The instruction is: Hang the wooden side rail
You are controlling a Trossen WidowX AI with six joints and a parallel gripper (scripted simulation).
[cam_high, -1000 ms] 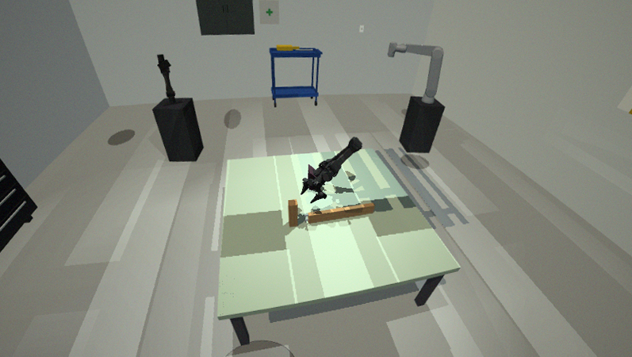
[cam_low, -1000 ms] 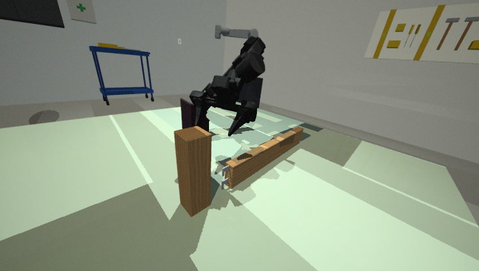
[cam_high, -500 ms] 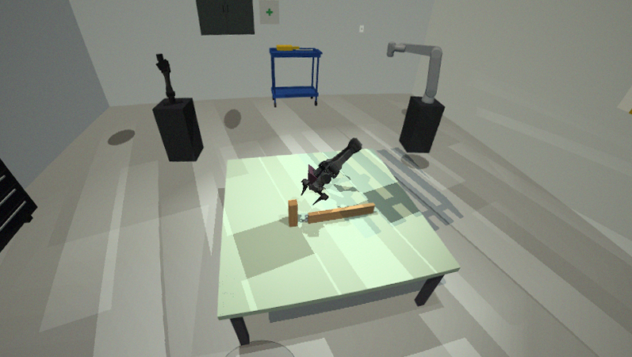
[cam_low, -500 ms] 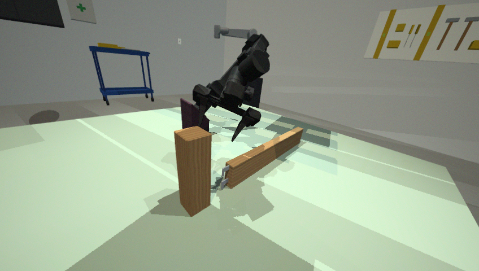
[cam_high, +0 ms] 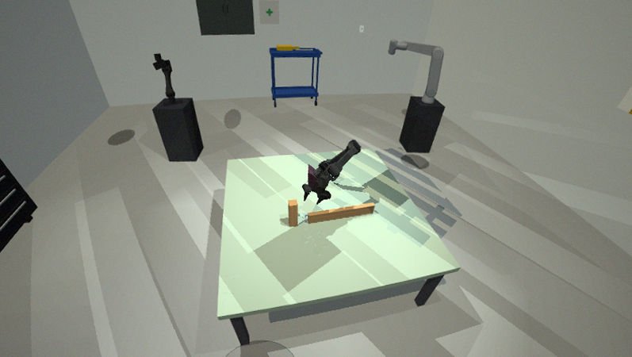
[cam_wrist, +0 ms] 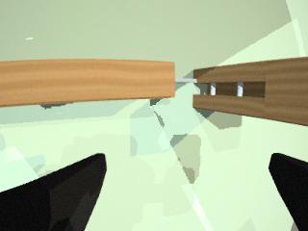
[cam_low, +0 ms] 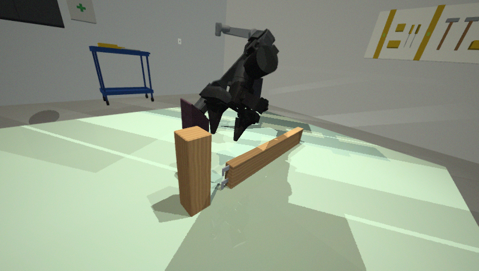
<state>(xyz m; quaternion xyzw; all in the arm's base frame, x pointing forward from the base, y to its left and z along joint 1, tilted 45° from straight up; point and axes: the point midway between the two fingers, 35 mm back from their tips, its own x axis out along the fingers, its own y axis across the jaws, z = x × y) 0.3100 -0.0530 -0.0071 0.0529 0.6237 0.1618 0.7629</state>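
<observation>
Now: the wooden headboard post 100 mm to the right of my gripper tip, 60 mm ahead of it and 40 mm below it.
</observation>
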